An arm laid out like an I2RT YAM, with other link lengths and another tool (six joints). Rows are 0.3 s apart.
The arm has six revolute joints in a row. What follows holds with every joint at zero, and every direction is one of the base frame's. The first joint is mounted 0.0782 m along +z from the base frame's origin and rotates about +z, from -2.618 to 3.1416 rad. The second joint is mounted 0.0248 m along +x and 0.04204 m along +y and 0.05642 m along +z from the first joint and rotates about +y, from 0 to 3.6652 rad. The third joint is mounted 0.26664 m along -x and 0.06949 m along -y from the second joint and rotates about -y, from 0 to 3.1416 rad. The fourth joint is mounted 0.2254 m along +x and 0.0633 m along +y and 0.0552 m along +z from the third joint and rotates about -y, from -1.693 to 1.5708 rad. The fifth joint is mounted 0.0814 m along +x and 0.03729 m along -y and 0.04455 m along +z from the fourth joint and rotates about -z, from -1.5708 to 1.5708 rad. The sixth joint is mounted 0.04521 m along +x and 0.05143 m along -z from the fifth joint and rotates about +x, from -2.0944 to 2.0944 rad. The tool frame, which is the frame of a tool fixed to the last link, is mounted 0.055 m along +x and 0.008 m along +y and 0.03 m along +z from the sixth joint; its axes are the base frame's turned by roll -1.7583, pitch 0.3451 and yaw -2.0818 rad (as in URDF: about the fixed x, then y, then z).
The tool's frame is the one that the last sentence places.
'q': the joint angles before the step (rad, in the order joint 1, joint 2, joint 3, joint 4, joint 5, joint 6). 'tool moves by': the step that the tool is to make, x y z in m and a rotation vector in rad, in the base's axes. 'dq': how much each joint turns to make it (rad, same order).
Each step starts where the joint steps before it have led.
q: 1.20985 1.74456 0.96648 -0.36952 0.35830 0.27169
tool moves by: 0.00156 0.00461 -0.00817 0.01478 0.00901 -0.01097
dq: -0.00029 0.03206 -0.00306 0.04008 -0.00802 0.01638
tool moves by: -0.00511 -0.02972 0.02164 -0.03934 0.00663 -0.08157
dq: 0.00030 -0.11544 -0.01107 -0.17169 0.03859 0.07788
